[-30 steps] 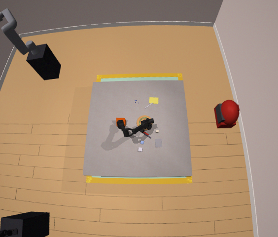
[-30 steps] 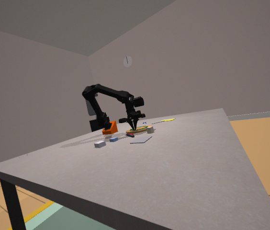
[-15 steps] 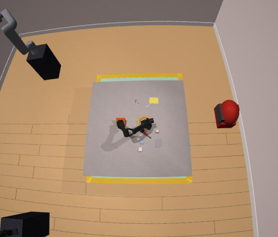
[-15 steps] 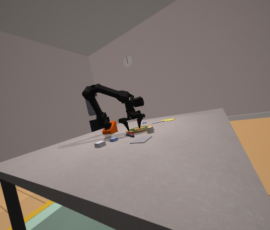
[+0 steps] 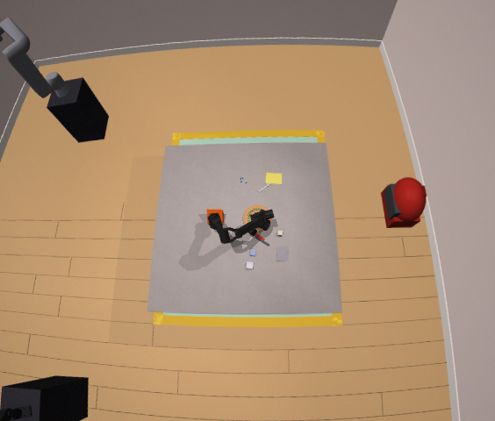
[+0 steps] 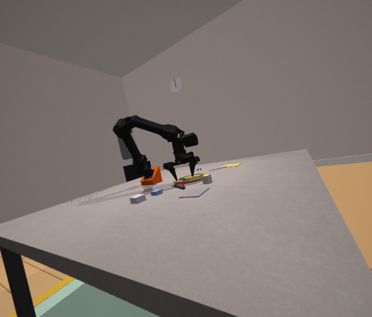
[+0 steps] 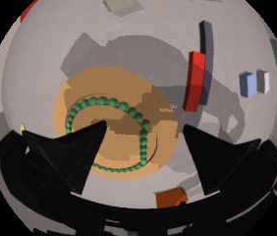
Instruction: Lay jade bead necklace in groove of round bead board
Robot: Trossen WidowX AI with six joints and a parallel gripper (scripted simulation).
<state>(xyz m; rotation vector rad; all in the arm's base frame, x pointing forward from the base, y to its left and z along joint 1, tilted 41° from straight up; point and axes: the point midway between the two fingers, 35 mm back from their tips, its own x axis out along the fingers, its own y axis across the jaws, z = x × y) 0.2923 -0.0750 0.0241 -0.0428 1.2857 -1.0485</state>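
Right now my gripper tip is 60 mm to the right of the round wooden bead board and 10 mm above it. Round my gripper tip: beige cube 150 mm ahead, 60 mm to the right; red-handled tool 90 mm to the right, 20 mm ahead, 10 mm below; blue block 190 mm to the right, 50 mm behind, 10 mm below.
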